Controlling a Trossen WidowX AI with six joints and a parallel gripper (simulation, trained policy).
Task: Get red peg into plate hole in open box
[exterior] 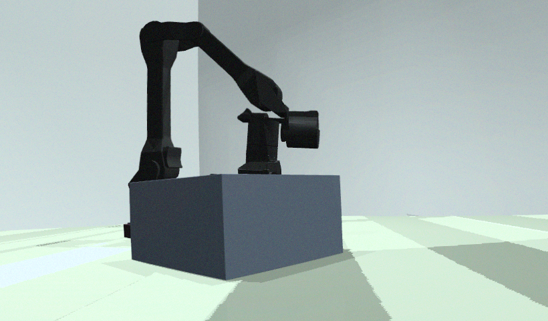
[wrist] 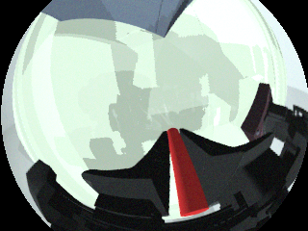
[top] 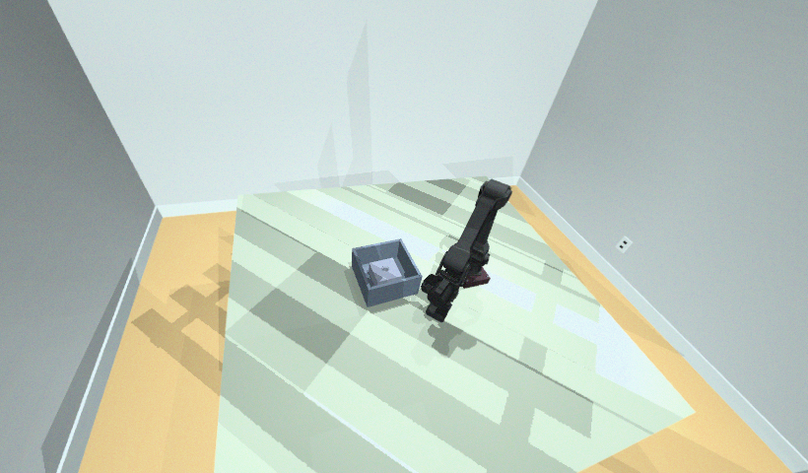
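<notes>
The blue-grey box is 190 mm ahead of my gripper tip, 130 mm to the right of it and 20 mm above it. Round my gripper tip: red peg: 30 mm above.
</notes>
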